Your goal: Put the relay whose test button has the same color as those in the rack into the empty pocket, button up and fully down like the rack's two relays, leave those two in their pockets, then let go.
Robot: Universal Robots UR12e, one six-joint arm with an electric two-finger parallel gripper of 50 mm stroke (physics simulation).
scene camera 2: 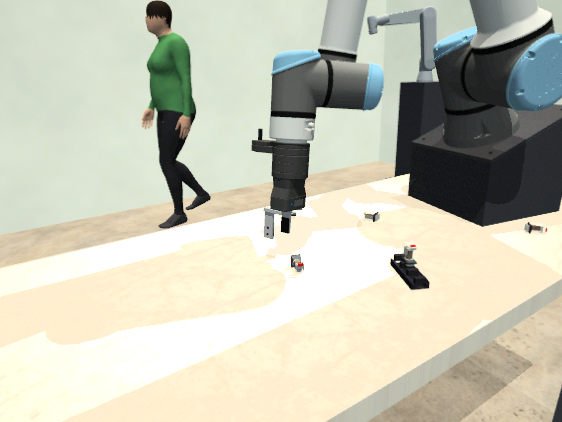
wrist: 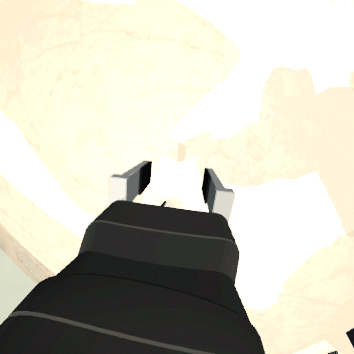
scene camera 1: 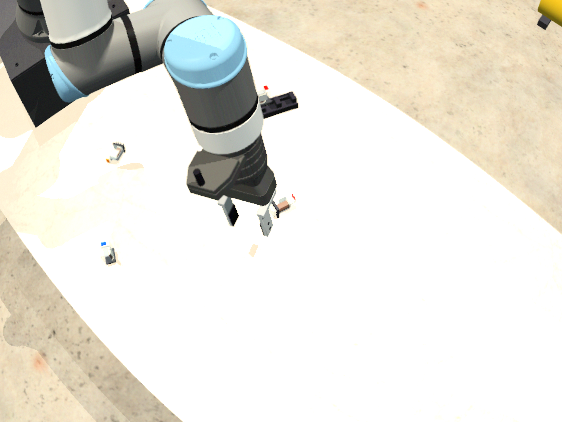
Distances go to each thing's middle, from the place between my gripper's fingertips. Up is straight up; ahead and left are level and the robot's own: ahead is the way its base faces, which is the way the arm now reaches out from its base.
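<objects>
There is the black rack (scene camera 2: 415, 280), 4 cm below my hand. The rack is also 20 cm to the left of my hand and 19 cm behind it.
</objects>
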